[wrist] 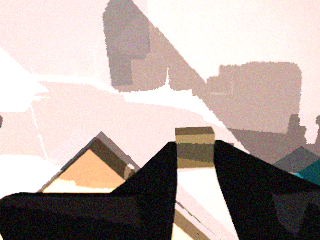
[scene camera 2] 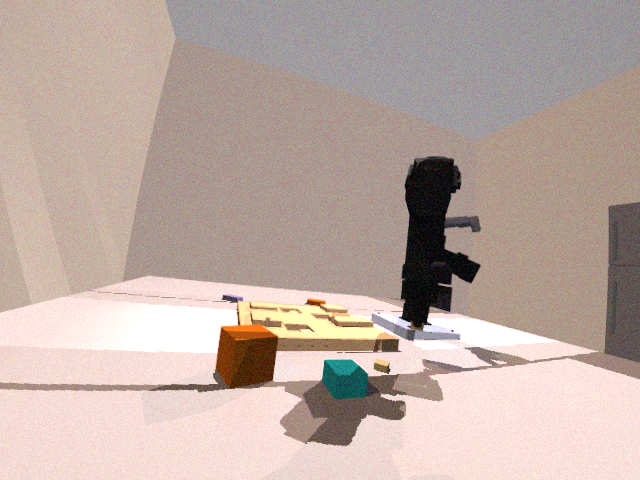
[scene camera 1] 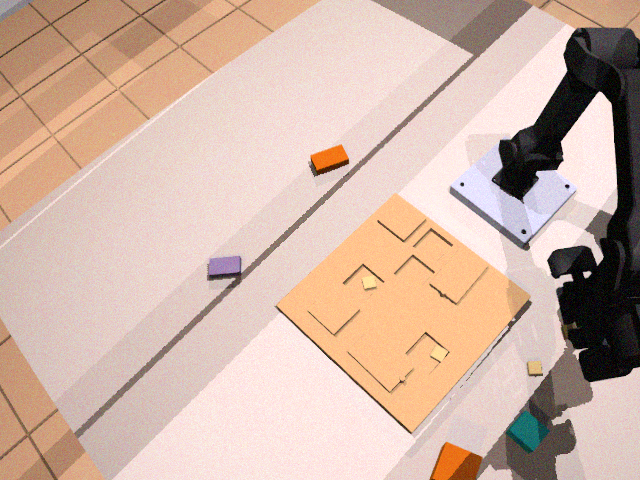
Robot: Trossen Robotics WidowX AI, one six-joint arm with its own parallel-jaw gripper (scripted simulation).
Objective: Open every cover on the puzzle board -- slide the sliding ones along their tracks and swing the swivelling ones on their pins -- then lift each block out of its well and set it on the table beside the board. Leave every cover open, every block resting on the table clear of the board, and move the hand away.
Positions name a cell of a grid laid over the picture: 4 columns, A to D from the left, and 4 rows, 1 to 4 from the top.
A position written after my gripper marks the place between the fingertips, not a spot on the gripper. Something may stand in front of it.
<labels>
my gripper: wrist C3; scene camera 2 C3; scene camera 1 D3
</labels>
